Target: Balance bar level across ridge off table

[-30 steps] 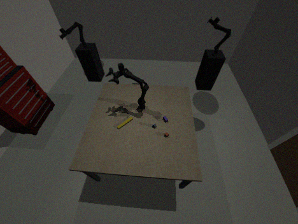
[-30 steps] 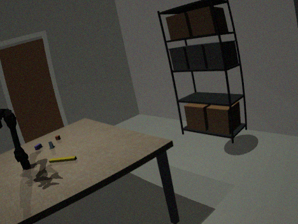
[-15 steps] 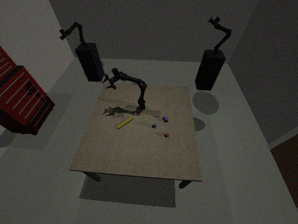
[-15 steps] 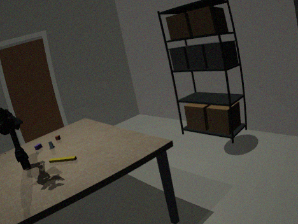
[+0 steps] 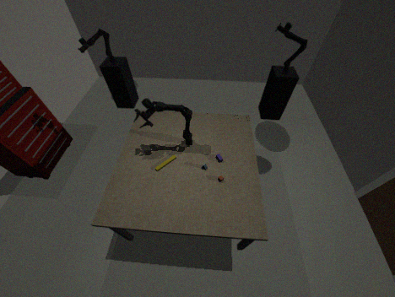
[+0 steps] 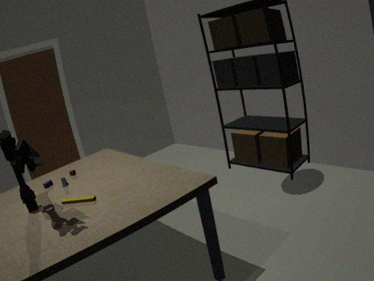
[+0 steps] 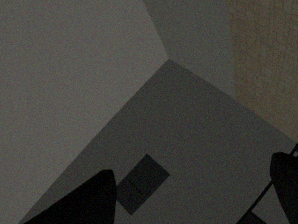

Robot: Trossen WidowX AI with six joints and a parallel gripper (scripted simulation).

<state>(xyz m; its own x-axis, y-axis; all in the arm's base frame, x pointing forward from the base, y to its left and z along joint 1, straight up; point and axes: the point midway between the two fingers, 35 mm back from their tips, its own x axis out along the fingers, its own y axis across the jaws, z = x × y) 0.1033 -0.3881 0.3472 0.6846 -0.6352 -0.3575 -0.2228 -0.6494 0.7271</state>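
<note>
Right now my gripper tip is 140 mm short of the yellow bar, 220 mm to the right of it and 330 mm above it. The rest, counted from my gripper tip: orange block 270 mm ahead, 720 mm to the left, 320 mm below; purple block 50 mm ahead, 710 mm to the left, 320 mm below.
</note>
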